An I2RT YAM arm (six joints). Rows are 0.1 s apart.
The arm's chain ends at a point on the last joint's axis. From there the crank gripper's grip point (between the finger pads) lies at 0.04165 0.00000 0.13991 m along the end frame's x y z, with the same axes.
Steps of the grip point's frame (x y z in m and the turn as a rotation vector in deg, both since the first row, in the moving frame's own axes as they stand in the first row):
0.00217 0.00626 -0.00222 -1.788 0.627 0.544
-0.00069 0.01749 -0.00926 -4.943 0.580 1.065
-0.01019 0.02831 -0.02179 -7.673 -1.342 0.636
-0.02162 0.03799 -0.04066 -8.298 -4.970 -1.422
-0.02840 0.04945 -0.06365 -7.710 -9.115 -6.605
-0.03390 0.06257 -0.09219 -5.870 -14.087 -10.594
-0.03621 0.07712 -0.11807 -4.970 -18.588 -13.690
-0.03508 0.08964 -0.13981 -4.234 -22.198 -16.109
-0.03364 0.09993 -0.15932 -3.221 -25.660 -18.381
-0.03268 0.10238 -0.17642 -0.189 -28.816 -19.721
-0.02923 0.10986 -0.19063 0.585 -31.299 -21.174
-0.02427 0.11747 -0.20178 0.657 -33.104 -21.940
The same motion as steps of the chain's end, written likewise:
0.00066 0.00150 -0.00168 -1.788 0.627 0.544
-0.00198 0.00467 -0.00828 -4.943 0.580 1.065
-0.00681 0.00912 -0.02144 -7.673 -1.342 0.636
-0.00962 0.01844 -0.04234 -8.298 -4.970 -1.422
-0.00663 0.03384 -0.06751 -7.710 -9.115 -6.605
0.00054 0.05238 -0.09772 -5.870 -14.087 -10.594
0.00981 0.06907 -0.12385 -4.970 -18.588 -13.690
0.02028 0.08290 -0.14508 -4.234 -22.198 -16.109
0.03080 0.09484 -0.16351 -3.221 -25.660 -18.381
0.04083 0.10364 -0.17896 -0.189 -28.816 -19.721
0.05077 0.11198 -0.19156 0.585 -31.299 -21.174
0.06015 0.11892 -0.20143 0.657 -33.104 -21.940

